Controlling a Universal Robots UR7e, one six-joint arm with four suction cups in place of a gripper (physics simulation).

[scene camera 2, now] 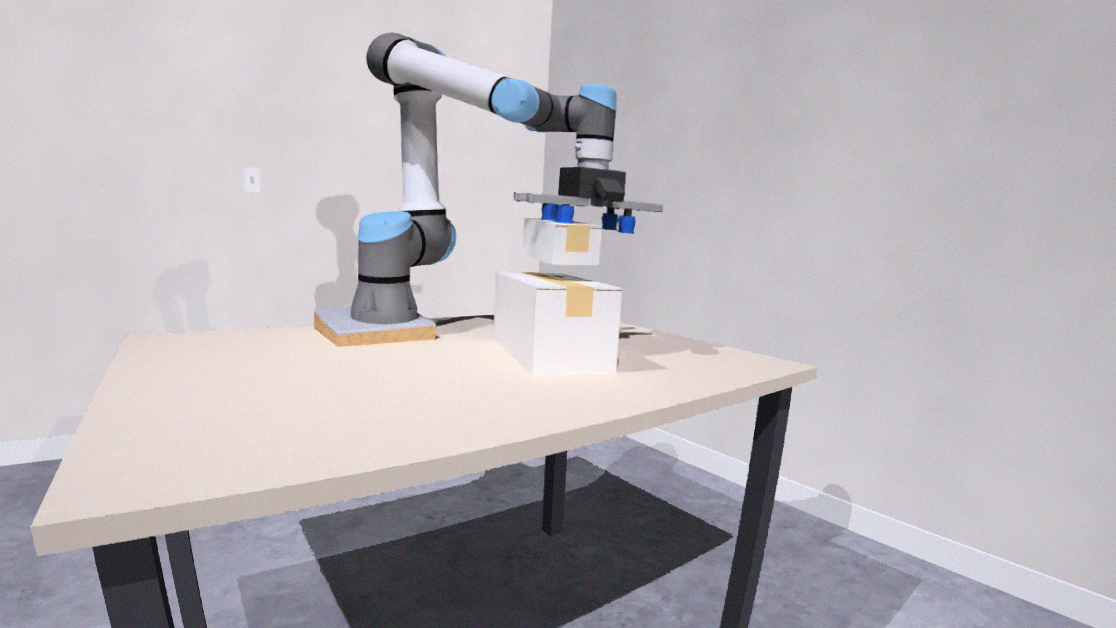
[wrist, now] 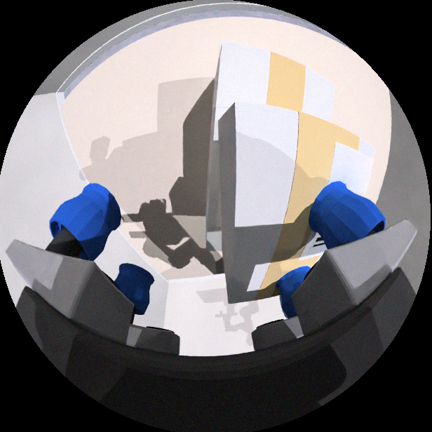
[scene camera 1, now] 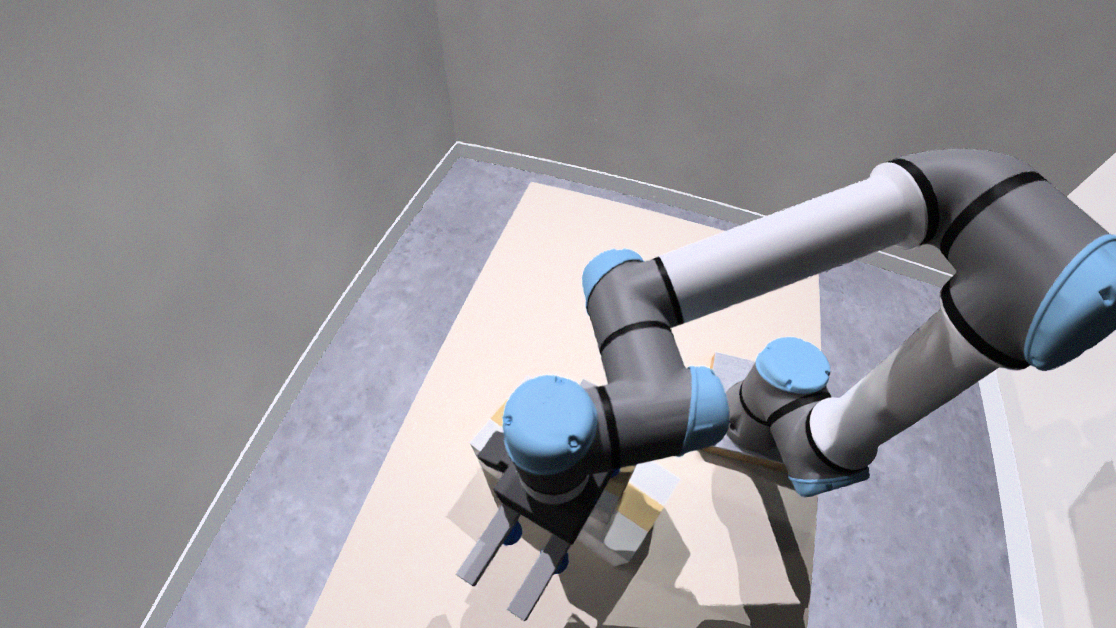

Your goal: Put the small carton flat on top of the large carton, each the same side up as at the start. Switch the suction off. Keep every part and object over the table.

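Seen in the pictures: arm's base, link origin: (scene camera 2: 384, 316) (scene camera 1: 754, 416).
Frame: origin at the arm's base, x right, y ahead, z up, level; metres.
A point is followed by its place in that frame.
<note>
My suction gripper (scene camera 1: 550, 507) {y 0.324, x -0.313, z 0.212 m} (scene camera 2: 589, 214) {y 0.324, x -0.313, z 0.212 m} (wrist: 216, 250) is shut on the small carton (scene camera 2: 555, 246) {y 0.379, x -0.194, z 0.176 m} (wrist: 265, 175). Two blue cups are at its top; the other two hang beyond its side. The small carton is white, with yellow tape and a pale label on top, and hangs about level. The large white carton (scene camera 1: 639, 507) {y 0.204, x -0.268, z 0.111 m} (scene camera 2: 575, 339) {y 0.470, x -0.179, z 0.021 m} (wrist: 245, 75) stands upright on the table, its taped top upward. The small carton is above it, with a narrow gap between them in scene camera 2. In scene camera 1 the arm and gripper hide much of both cartons.
The table (scene camera 1: 546, 257) {y 0.548, x 0.283, z -0.042 m} (scene camera 2: 296, 406) {y 0.451, x 0.280, z -0.042 m} (wrist: 130, 110) bears the arm's base plate (scene camera 2: 382, 334) {y 0.099, x 0.037, z -0.023 m}, left of the large carton in scene camera 2. The table's right corner is beyond the large carton there. Grey walls stand behind the table. Shadows of the arm and cartons fall on the table.
</note>
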